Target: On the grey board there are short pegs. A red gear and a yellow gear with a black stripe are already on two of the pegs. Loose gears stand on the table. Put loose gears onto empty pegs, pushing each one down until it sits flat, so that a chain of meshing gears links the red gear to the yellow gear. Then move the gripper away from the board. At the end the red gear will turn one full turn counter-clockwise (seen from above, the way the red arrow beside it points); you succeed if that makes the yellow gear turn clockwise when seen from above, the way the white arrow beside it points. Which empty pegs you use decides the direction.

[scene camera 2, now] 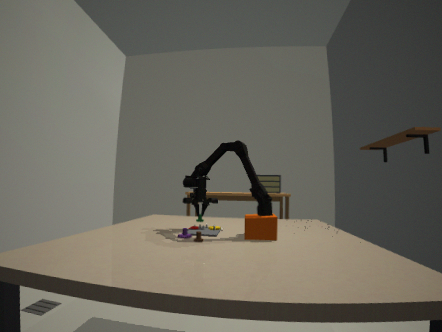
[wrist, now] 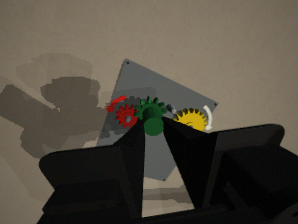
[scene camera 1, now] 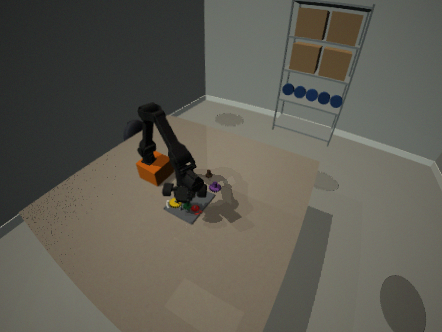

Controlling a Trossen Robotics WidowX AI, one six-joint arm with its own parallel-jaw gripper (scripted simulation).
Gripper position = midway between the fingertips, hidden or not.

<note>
The gripper (wrist: 152, 122) holds a green gear (wrist: 150, 111).
</note>
